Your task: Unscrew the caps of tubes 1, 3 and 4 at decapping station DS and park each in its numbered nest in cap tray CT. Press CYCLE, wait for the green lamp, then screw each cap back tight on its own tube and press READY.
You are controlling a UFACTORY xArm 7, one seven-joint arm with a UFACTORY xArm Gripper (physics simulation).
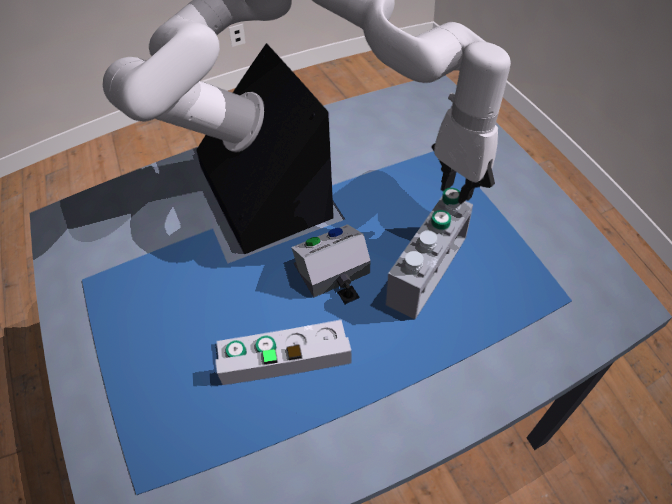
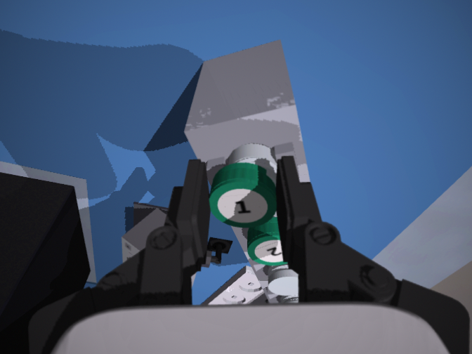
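My gripper (image 1: 455, 193) (image 2: 242, 180) is shut on green cap 1 (image 1: 451, 195) (image 2: 242, 204), which is at the mouth of tube 1 (image 2: 251, 153) at the far end of decapping station DS (image 1: 402, 294) (image 2: 245, 90). Whether the cap is fully seated I cannot tell. Green cap 2 (image 1: 441, 219) (image 2: 265, 249) sits on its tube beside it. Two uncapped tubes, a nearer one (image 1: 414, 262) and its neighbour (image 1: 427, 239), show pale tops. Cap tray CT (image 1: 282, 370) holds two green caps, one at the left end (image 1: 235, 348) and one beside it (image 1: 265, 343); its two right nests are empty.
A green lamp (image 1: 269, 356) is lit beside a dark amber lamp (image 1: 293, 352) at the tray. A button box (image 1: 336, 261) with a green button (image 1: 313, 241) and a blue button (image 1: 335, 232) stands left of the station. The black robot base (image 1: 282, 162) stands behind it.
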